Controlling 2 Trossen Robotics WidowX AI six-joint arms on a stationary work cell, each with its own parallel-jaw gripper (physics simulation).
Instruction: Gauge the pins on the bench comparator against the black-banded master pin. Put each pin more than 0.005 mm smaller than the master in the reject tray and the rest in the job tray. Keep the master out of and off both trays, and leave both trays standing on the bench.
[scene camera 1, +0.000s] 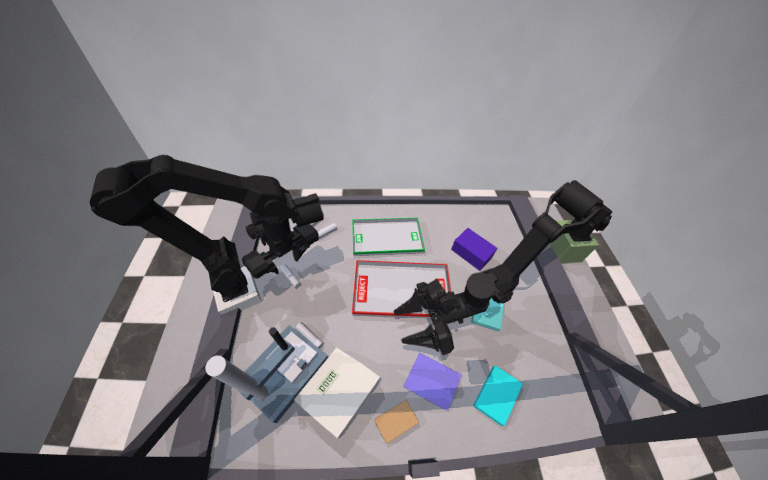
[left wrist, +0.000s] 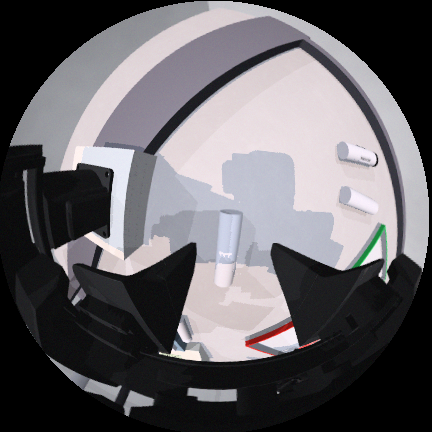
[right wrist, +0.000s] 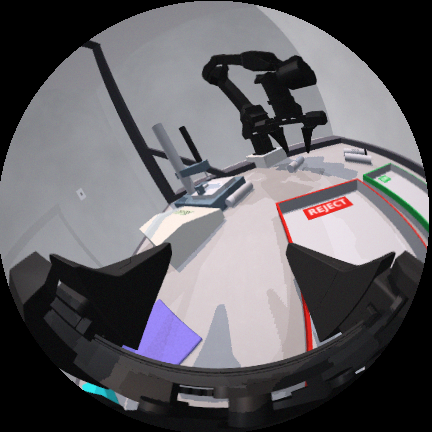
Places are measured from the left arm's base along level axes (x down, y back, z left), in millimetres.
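Pixels of known places: left gripper, between the fingertips: (scene camera 1: 286, 266) (left wrist: 234, 248) (right wrist: 297, 152); right gripper, between the fingertips: (scene camera 1: 397, 326) (right wrist: 230, 249); left arm's base, origin of its link: (scene camera 1: 233, 287) (left wrist: 90, 197) (right wrist: 264, 151); right arm's base, origin of its link: (scene camera 1: 577, 232).
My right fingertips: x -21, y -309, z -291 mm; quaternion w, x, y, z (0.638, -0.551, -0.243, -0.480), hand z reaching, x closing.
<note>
For each thing: its middle in the pictures, then the offset to it from my right fingertips. "spot": a spot on its surface instead.
- plain pale pin, middle of its body: (left wrist: 226, 250) (right wrist: 295, 163) (scene camera 1: 290, 276) dy +167, dx +49, dz +273 mm
- black-banded master pin, middle of its body: (left wrist: 360, 154) (right wrist: 354, 151) dy +42, dx +49, dz +428 mm
- further pin, middle of its body: (left wrist: 182, 329) (right wrist: 239, 193) (scene camera 1: 309, 335) dy +183, dx +49, dz +95 mm
- comparator, a spot on its surface: (scene camera 1: 254, 367) spot: dy +318, dx +29, dz +76 mm
- display box, a spot on its surface: (right wrist: 185, 230) spot: dy +108, dx +21, dz -33 mm
- red-rimmed reject tray, middle of its body: (right wrist: 371, 261) (scene camera 1: 402, 288) (left wrist: 303, 338) dy -81, dx +48, dz +96 mm
- green-rimmed job tray, middle of its body: (left wrist: 367, 279) (scene camera 1: 387, 235) dy -138, dx +50, dz +271 mm
- dark purple block, middle of its body: (scene camera 1: 473, 248) dy -334, dx +35, dz +98 mm
- lilac block, middle of its body: (right wrist: 148, 346) (scene camera 1: 433, 380) dy -18, dx +57, dz -135 mm
- orange block, middle of its body: (scene camera 1: 396, 421) dy +98, dx +53, dz -164 mm
- cyan block, middle of its body: (scene camera 1: 498, 394) dy -126, dx +51, dz -239 mm
- teal block, middle of its body: (scene camera 1: 488, 307) dy -252, dx +50, dz -63 mm
- green block, middle of its body: (scene camera 1: 569, 241) dy -617, dx +14, dz -42 mm
My left gripper (scene camera 1: 286, 264) (left wrist: 234, 248) (right wrist: 297, 152) is open above a plain pale pin (scene camera 1: 291, 276) (left wrist: 228, 252) (right wrist: 295, 164) lying on the bench. The black-banded master pin (left wrist: 356, 153) and another pale pin (scene camera 1: 326, 229) (left wrist: 358, 200) (right wrist: 358, 158) lie near the back edge. A further pin (scene camera 1: 309, 334) (right wrist: 239, 194) lies against the comparator (scene camera 1: 254, 367). The display box (scene camera 1: 345, 407) (right wrist: 185, 230) has digits too small to read surely. The red-rimmed reject tray (scene camera 1: 385, 283) (right wrist: 350, 230) and green-rimmed job tray (scene camera 1: 387, 234) (right wrist: 410, 182) stand empty. My right gripper (scene camera 1: 399, 326) (right wrist: 230, 249) is open and empty by the reject tray.
A dark purple block (scene camera 1: 474, 249) stands right of the job tray. A lilac block (scene camera 1: 432, 380) (right wrist: 170, 335), an orange block (scene camera 1: 396, 421) and a cyan block (scene camera 1: 498, 395) lie toward the front. A teal block (scene camera 1: 488, 316) is beneath my right arm. A green block (scene camera 1: 574, 250) stands far right.
</note>
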